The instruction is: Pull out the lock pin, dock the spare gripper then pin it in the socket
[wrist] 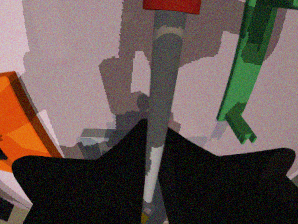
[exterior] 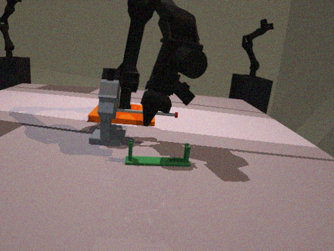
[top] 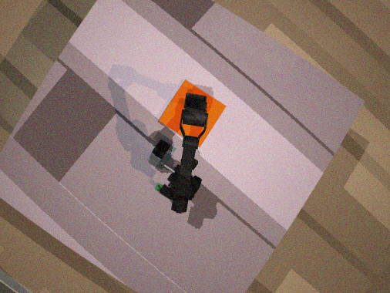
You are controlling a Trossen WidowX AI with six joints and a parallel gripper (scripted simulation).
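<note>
The grey mount lies 9 cm to the right of my gripper tip and 2 cm behind it. From my gripper tip the other things lie so: green rack 10 cm ahead, 3 cm to the left, 3 cm below; spare gripper 9 cm to the right, 7 cm above, 3 cm behind.
</note>
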